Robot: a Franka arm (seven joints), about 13 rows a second.
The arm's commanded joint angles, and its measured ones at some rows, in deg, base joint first. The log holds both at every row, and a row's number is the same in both.
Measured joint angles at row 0:
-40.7, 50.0, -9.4, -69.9, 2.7, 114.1, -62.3
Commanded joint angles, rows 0 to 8:
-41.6, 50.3, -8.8, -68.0, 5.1, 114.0, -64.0
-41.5, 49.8, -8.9, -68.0, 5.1, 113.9, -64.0
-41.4, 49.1, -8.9, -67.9, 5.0, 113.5, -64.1
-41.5, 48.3, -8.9, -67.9, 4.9, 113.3, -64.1
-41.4, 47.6, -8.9, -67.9, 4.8, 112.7, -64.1
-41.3, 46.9, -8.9, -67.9, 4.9, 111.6, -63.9
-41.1, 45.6, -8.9, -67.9, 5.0, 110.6, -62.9
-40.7, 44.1, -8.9, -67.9, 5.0, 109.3, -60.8
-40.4, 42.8, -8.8, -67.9, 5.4, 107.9, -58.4
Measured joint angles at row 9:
-40.6, 46.4, -9.3, -67.2, 4.4, 111.0, -61.3
